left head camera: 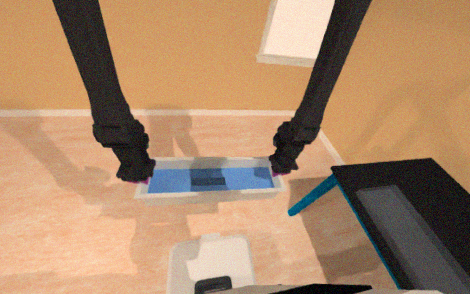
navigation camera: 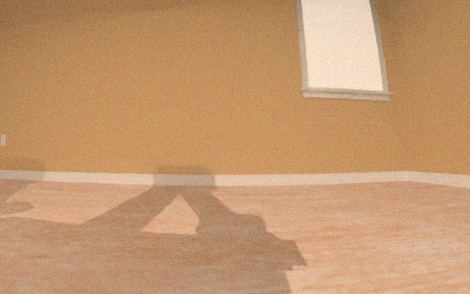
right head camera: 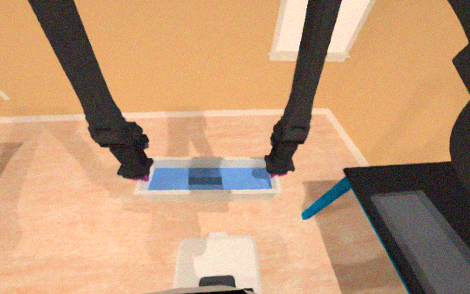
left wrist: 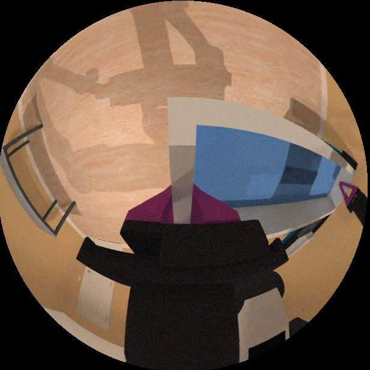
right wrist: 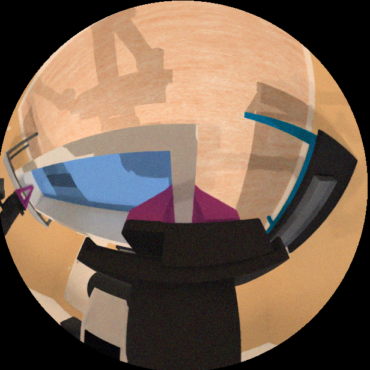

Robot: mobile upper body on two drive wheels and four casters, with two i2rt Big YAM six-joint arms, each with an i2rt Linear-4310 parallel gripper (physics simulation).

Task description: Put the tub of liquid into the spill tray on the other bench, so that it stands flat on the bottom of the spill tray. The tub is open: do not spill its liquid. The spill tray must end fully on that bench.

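Observation:
The open white tub (left head camera: pixel 215 196) (right head camera: pixel 215 194) (left wrist: pixel 225 112) (right wrist: pixel 184 145) holds blue liquid and hangs above the floor, looking about level. My left gripper (left head camera: pixel 145 181) (right head camera: pixel 145 177) (left wrist: pixel 182 186) is shut on the rim of its left end wall. My right gripper (left head camera: pixel 277 173) (right head camera: pixel 275 175) (right wrist: pixel 182 186) is shut on the rim of the right end wall. A long, shallow grey tray (left head camera: pixel 410 230) (right head camera: pixel 425 235) (right wrist: pixel 312 205) lies on a black bench (left head camera: pixel 420 185) (right head camera: pixel 415 180) (right wrist: pixel 332 165) at the right. I cannot tell whether it is the spill tray.
The black bench has a teal leg (left head camera: pixel 312 195) (right head camera: pixel 325 199) near the tub's right side. A light grey bench (left wrist: pixel 17 192) with dark legs stands at the far left in the left wrist view. My white base (left head camera: pixel 230 252) (right head camera: pixel 225 255) is below the tub. A wall (navigation camera: pixel 150 100) is ahead.

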